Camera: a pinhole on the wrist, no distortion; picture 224 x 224 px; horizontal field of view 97.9 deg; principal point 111.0 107.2 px. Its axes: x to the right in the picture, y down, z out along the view. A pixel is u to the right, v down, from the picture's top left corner.
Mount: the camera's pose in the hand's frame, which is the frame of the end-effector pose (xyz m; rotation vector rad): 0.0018 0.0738 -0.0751 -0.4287 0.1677 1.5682
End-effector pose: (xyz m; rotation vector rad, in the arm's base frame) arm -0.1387 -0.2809 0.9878 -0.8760 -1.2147 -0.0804
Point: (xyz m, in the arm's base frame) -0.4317 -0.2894 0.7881
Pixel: 31.6 197.1
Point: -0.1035 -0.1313 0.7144
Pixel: 173.7 167.2
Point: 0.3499 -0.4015 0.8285
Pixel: behind the camera
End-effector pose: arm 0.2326 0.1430 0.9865 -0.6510 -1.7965 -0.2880
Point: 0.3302 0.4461 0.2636
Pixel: 136.7 197.5
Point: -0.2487 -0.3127 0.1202
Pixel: outside the picture
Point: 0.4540 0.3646 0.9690
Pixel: outside the picture
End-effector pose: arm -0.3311 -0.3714 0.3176 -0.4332 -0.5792 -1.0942
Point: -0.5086 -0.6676 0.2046
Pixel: behind the camera
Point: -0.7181 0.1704 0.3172
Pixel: 28.7 202.6
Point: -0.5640 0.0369 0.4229
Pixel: 43.2 161.4
